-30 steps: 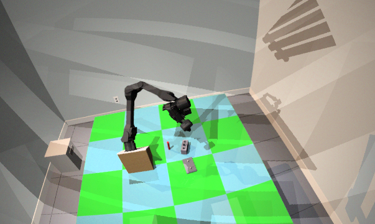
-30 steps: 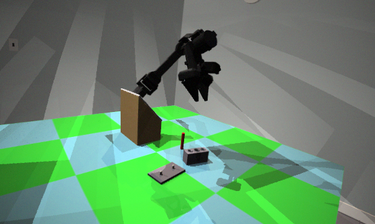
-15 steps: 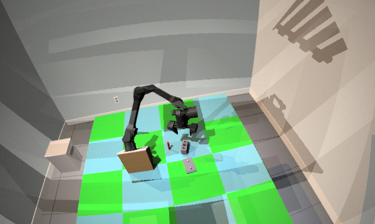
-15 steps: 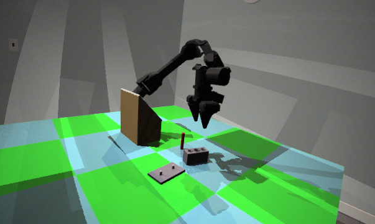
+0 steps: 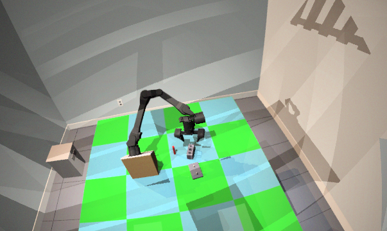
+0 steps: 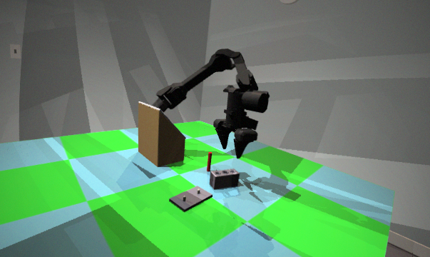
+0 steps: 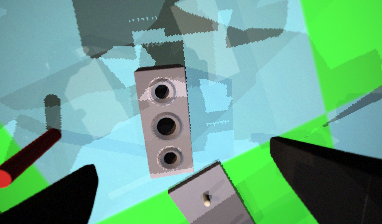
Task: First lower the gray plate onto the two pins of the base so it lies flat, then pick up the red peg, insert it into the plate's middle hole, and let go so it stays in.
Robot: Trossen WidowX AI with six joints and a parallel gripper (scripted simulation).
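Right now the gray plate is 10 mm behind my gripper tip, 10 mm to the right of it and 90 mm below it. Round my gripper tip: dark base (10 mm ahead, 150 mm to the right, 120 mm below); red peg (120 mm behind, 80 mm below).
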